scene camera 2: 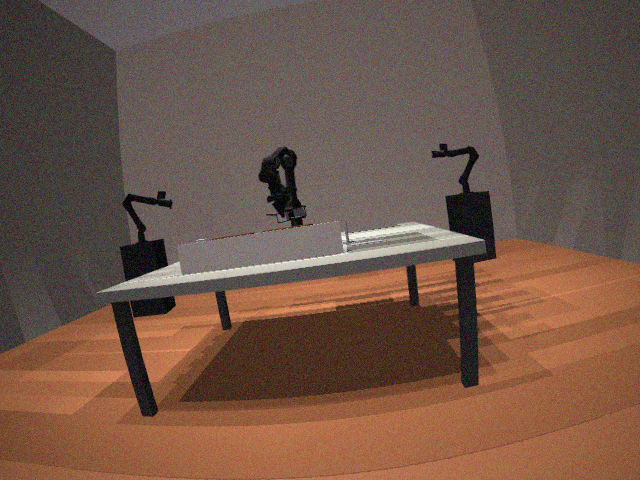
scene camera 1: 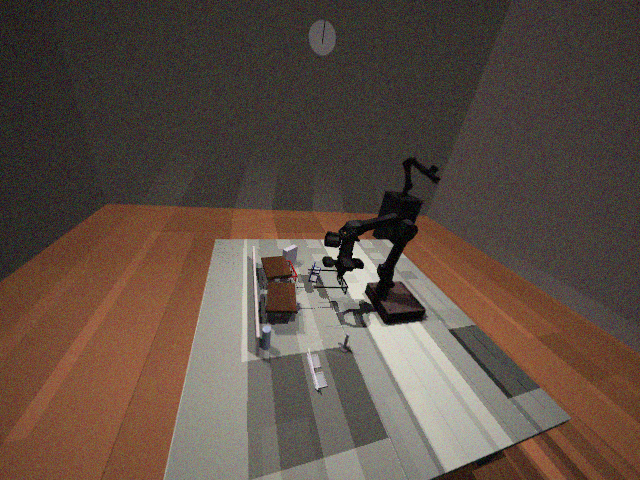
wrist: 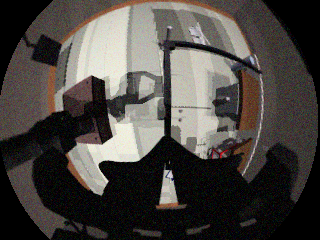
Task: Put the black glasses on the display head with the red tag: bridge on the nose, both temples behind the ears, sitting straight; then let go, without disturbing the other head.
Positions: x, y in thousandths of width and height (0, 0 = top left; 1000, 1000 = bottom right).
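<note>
Here is my gripper (wrist: 520, 581). I can see the glasses (wrist: 530, 190) as well, along with a head (wrist: 752, 423) and a white panel (wrist: 792, 556).
</note>
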